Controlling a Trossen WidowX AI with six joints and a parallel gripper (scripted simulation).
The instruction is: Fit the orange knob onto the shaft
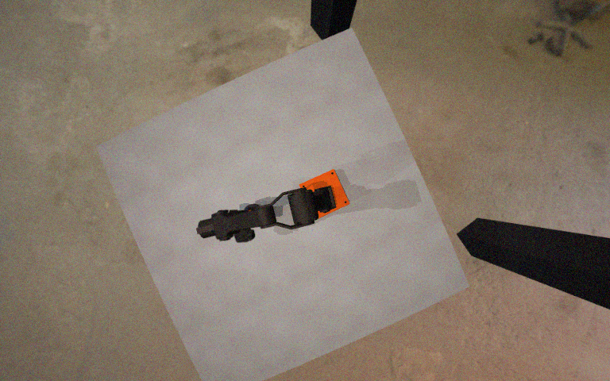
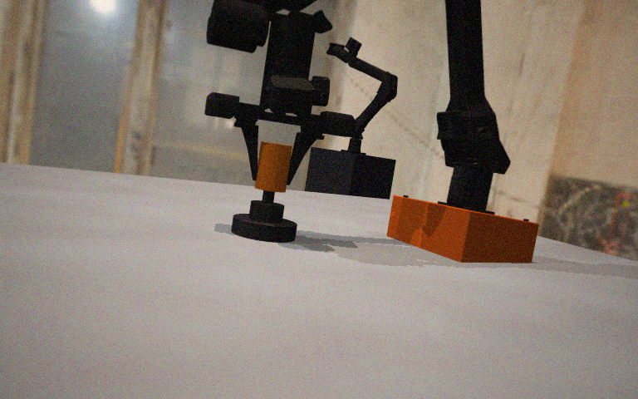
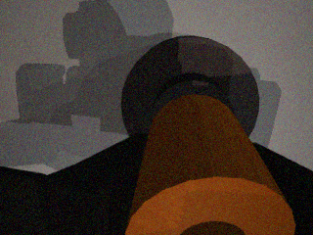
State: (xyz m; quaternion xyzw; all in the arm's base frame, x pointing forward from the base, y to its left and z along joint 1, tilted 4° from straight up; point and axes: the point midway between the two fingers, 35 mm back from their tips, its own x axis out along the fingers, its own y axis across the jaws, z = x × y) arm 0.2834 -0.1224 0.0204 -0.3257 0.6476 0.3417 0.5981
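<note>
Right now my gripper tip is 20 mm below the orange knob. From my gripper tip the other things lie so: dark round pedestal (40 mm below).
</note>
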